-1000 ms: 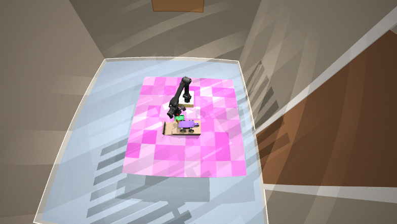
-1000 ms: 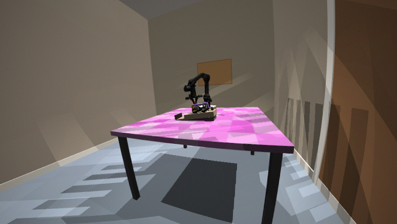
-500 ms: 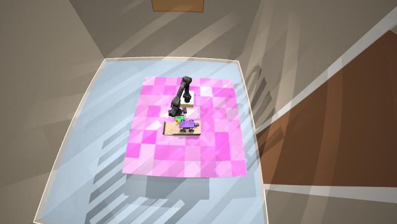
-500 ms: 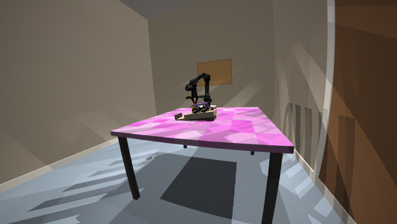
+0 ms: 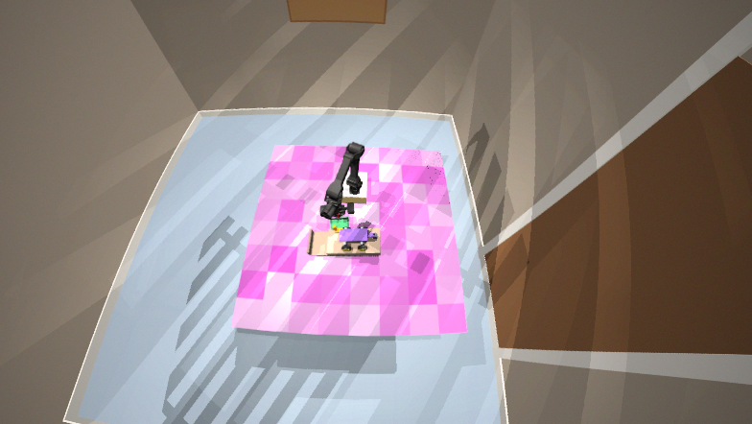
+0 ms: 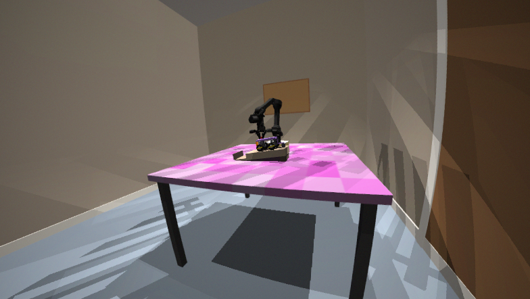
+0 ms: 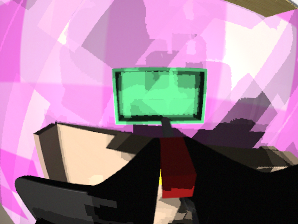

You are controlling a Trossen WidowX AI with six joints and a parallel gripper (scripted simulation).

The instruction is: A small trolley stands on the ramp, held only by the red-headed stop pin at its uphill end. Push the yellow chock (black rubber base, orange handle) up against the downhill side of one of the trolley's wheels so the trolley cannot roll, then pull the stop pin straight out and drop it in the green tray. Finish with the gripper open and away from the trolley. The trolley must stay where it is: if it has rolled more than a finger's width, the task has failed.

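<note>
My gripper tip is now 10 mm past the green tray and 130 mm above it. From my gripper tip the other things lie so: red-headed stop pin (right at my gripper tip); purple trolley (140 mm ahead, 80 mm to the left, 10 mm below); yellow chock (60 mm ahead, 40 mm below).
</note>
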